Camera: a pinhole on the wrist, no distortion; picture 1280 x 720 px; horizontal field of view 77.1 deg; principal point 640.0 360.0 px. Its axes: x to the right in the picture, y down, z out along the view. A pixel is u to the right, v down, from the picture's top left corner.
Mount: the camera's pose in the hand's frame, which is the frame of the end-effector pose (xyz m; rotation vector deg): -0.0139 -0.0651 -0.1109 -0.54 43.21 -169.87
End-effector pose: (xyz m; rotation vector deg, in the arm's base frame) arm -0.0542 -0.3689 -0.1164 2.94 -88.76 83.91
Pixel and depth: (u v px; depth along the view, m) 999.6 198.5 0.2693
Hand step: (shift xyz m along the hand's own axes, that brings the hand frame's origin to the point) -0.1312 -0.1559 0.1498
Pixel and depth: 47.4 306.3 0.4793
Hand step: 0.3486 -0.2368 0.3306
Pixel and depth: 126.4 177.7 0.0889
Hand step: 0.0435 -0.0852 -0.0223
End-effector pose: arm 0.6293 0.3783 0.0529 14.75 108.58 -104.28
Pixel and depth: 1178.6 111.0 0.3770
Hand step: -0.2651 -0.1631 0.2725
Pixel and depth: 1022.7 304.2 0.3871
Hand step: -0.1897 -0.2411 0.2394
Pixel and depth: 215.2 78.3 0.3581
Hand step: 0.1744 -0.1105 0.2664
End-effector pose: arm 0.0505 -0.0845 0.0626 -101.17 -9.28 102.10
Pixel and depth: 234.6 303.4 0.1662
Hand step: 0.0732 -0.1273 0.0419
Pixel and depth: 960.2 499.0 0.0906
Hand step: -0.0463 -0.1250 -0.0393
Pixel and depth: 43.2 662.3 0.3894
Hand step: 0.2962 -0.3555 0.1654
